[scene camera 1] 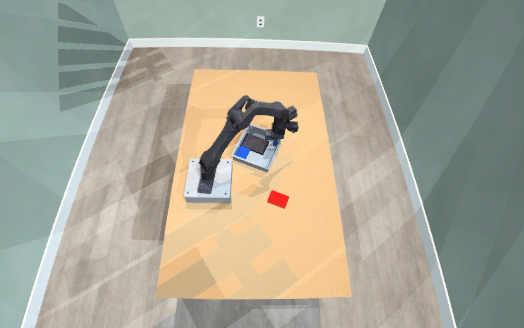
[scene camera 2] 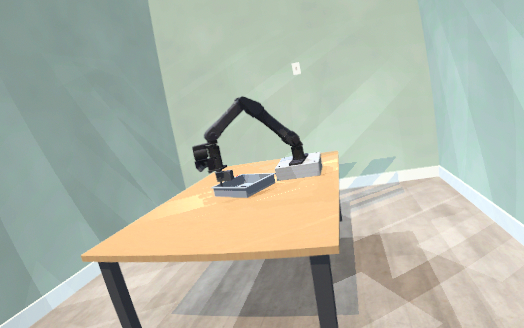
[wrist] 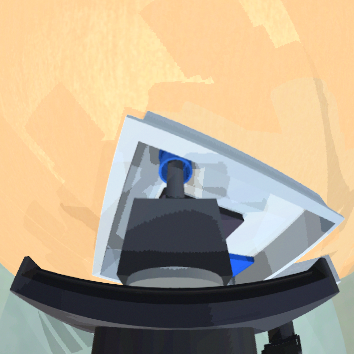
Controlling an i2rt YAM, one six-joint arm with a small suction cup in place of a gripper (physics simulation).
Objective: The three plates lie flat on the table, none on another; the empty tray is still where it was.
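Pixels of known places: hand, its tool point: point(scene camera 1: 275, 144) point(scene camera 2: 223, 195); arm's base, origin of its link: point(scene camera 1: 208, 175) point(scene camera 2: 299, 159).
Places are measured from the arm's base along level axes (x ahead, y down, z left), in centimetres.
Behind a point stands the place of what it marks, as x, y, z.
The grey-blue tray point(scene camera 1: 252, 164) {21.6, 5.2, 12.1} point(scene camera 2: 232, 191) {24.8, 4.5, 34.9} point(wrist: 112, 195) {32.2, 2.4, 32.9} appears level, at about table height, in front of the arm's base. My suction cup point(scene camera 1: 275, 143) point(scene camera 2: 221, 184) point(wrist: 175, 172) {33.3, 8.1, 28.6} is a blue ring on a dark stem, down inside one corner of the tray, and seems attached to its floor; the contact itself is not clear. A dark plate point(scene camera 1: 255, 144) {21.8, 6.0, 26.0} point(wrist: 232, 225) {25.8, 6.0, 21.1} lies in the tray and appears to overlap a blue plate point(scene camera 1: 243, 152) {15.6, 6.1, 19.8} point(wrist: 242, 265) {15.4, 6.1, 15.4} there. The red plate point(scene camera 1: 278, 199) {37.2, 6.5, -6.4} lies flat on the table, away from the tray.
The arm's pale base box point(scene camera 1: 222, 175) {7.2, 0.2, 1.1} point(scene camera 2: 300, 171) {-2.3, 4.1, 10.3} stands on the wooden table point(scene camera 1: 300, 250) {49.4, 7.4, -31.2} point(scene camera 2: 280, 225) {-8.6, 7.4, 71.2}, near its left edge in scene camera 1. The black arm reaches over the tray's far side. The tray's raised walls surround the cup.
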